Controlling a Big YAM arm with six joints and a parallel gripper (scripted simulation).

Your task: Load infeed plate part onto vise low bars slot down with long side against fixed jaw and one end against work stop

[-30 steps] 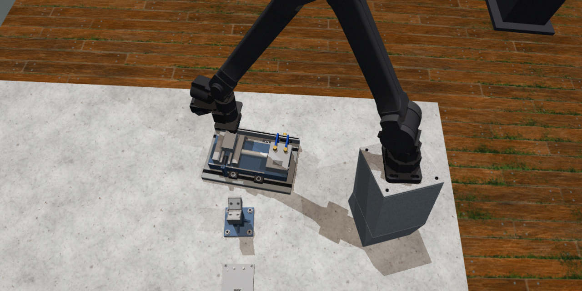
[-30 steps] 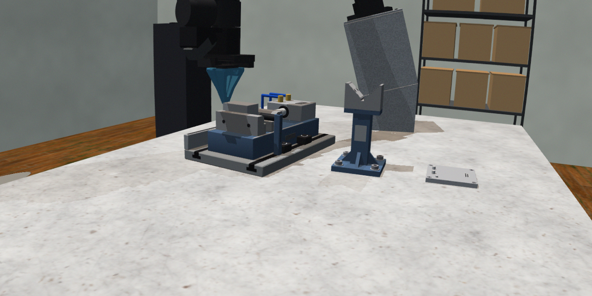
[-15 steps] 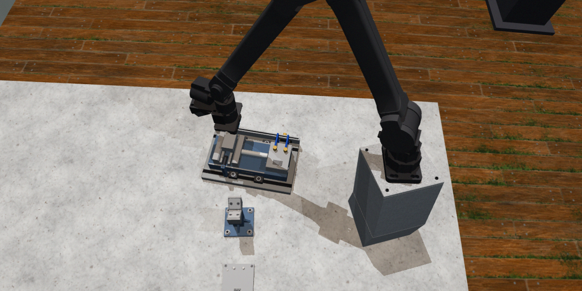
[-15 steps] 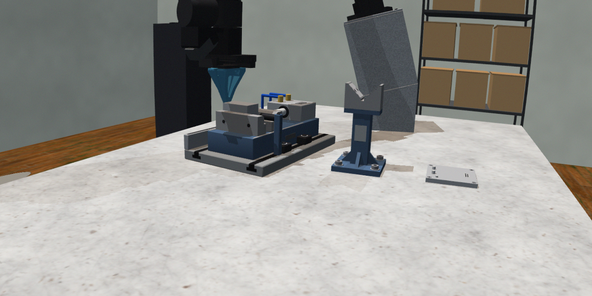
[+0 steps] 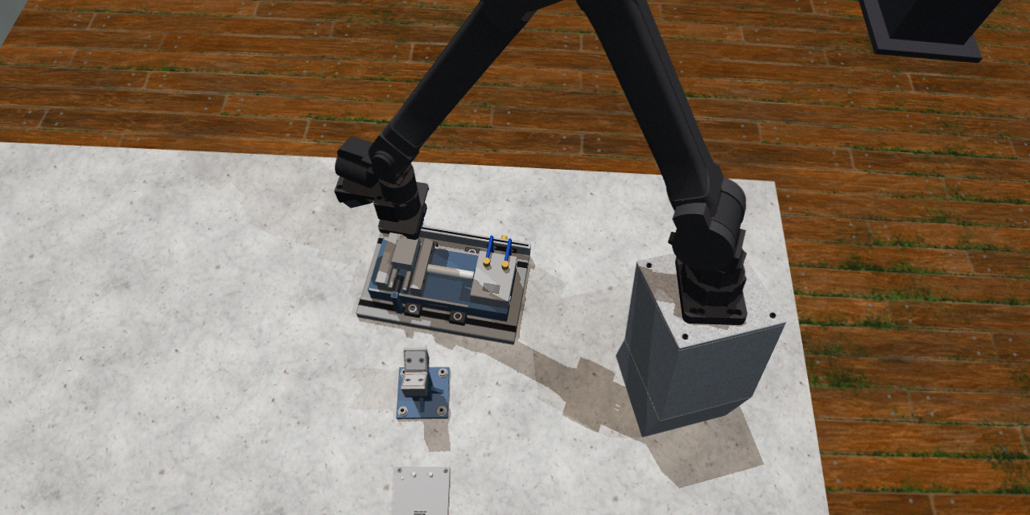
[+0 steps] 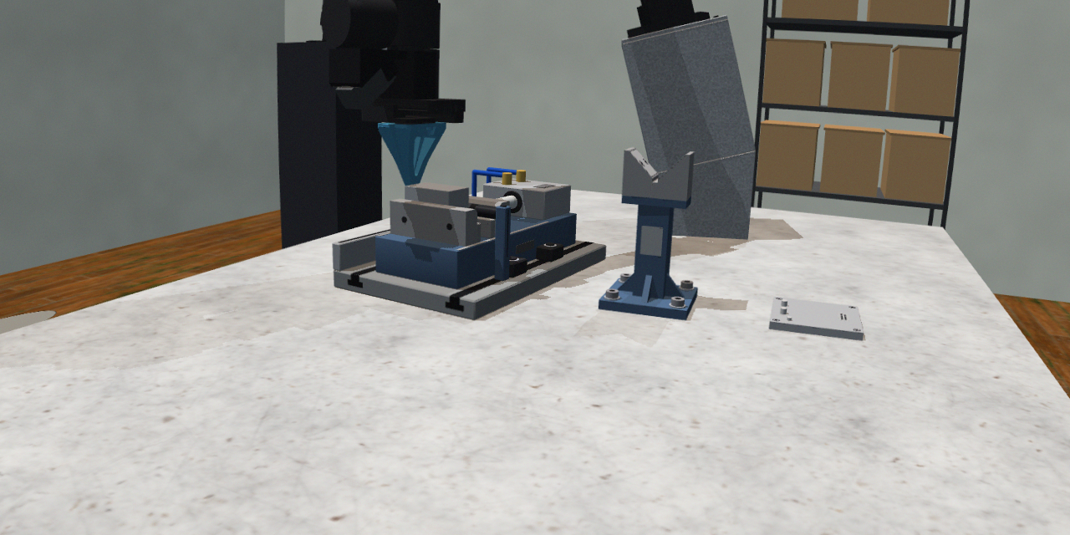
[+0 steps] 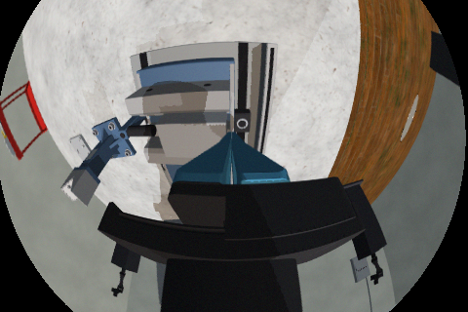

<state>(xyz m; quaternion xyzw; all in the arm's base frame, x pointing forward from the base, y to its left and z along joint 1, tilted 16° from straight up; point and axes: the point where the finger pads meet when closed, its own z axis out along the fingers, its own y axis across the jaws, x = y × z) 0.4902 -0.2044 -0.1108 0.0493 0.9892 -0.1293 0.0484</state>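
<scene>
The fixed jaw lies 5 cm to the left of my hand, 4 cm below it and 3 cm ahead of it. From my hand the other things lie so: work stop 10 cm to the left, 2 cm below, 1 cm ahead; grey part 3 cm to the left, 2 cm below; moving jaw 6 cm to the left, 4 cm below, 3 cm behind.
</scene>
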